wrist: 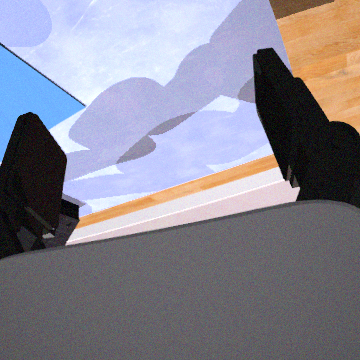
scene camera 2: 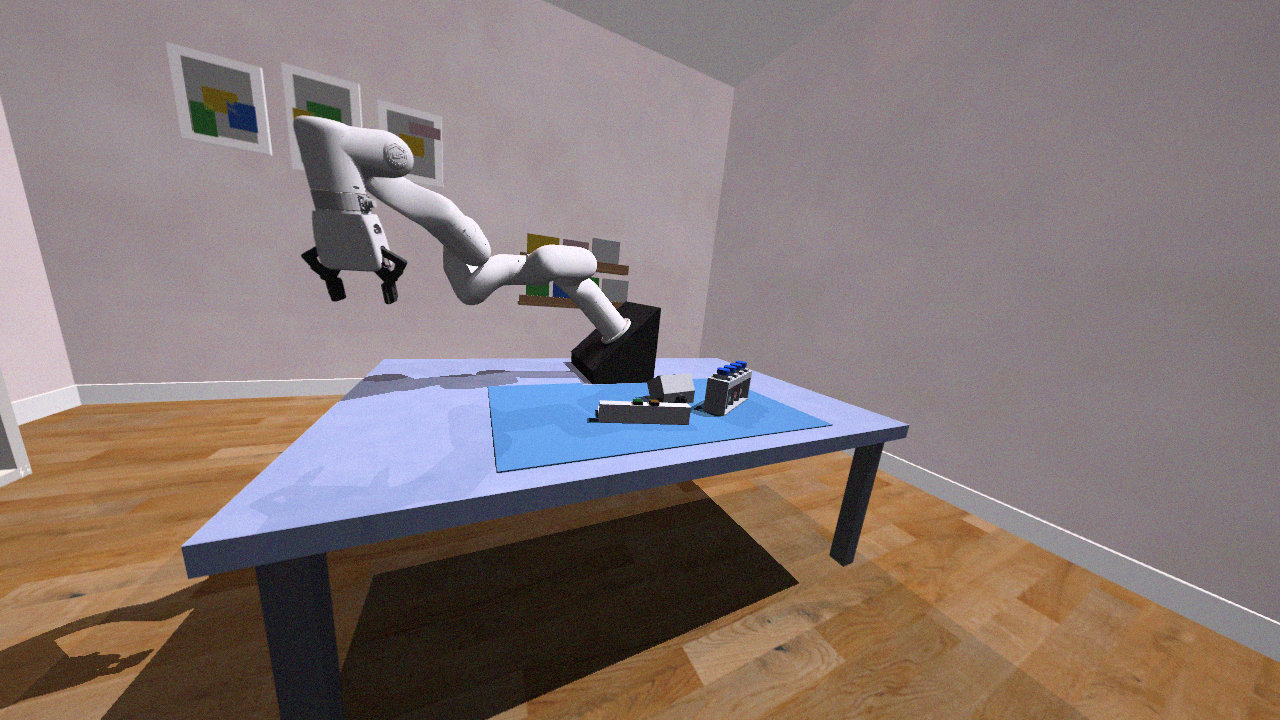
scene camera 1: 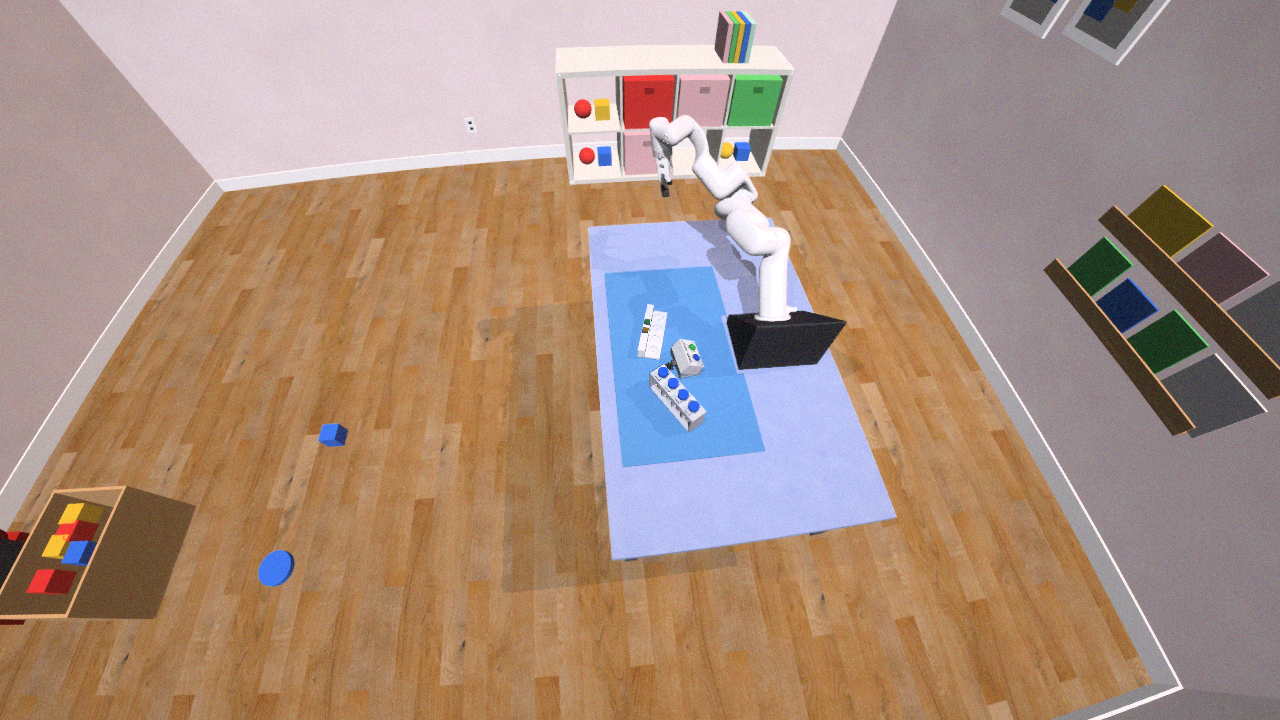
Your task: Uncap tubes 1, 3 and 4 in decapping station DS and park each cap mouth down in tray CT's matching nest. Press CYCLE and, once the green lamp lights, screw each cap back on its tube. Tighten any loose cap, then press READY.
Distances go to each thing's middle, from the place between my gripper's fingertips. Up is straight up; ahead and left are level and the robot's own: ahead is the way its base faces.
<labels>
My gripper is now 700 mm to the right of the lamp box [scene camera 2: 676, 388], 200 mm above it and 130 mm short of it.
</labels>
